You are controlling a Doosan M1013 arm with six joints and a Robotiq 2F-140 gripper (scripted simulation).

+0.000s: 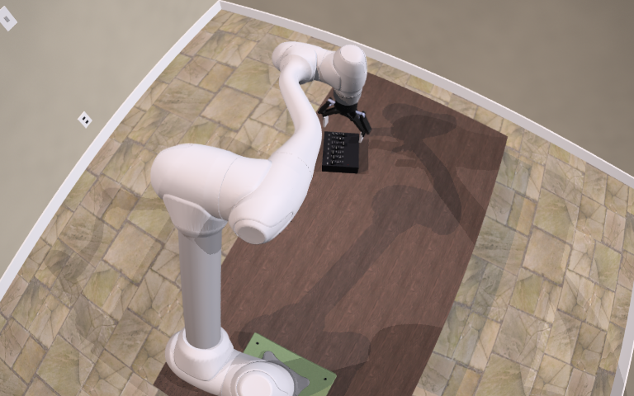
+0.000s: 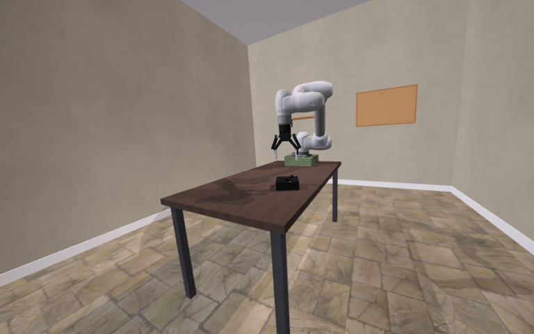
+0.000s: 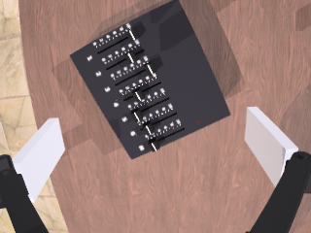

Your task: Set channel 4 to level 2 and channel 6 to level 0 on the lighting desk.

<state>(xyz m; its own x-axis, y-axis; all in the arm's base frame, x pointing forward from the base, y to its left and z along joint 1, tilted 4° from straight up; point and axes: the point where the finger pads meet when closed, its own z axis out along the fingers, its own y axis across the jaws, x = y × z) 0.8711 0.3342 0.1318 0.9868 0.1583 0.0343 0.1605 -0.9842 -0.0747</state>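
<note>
Now: the channel 4 fader cap 1 cm behind my hand, 2 cm to the left of it and 13 cm below it. The rest, counted from my hand: channel 5 fader cap: 4 cm behind, 2 cm to the left, 13 cm below; then channel 6 fader cap: 5 cm behind, 13 cm below.
</note>
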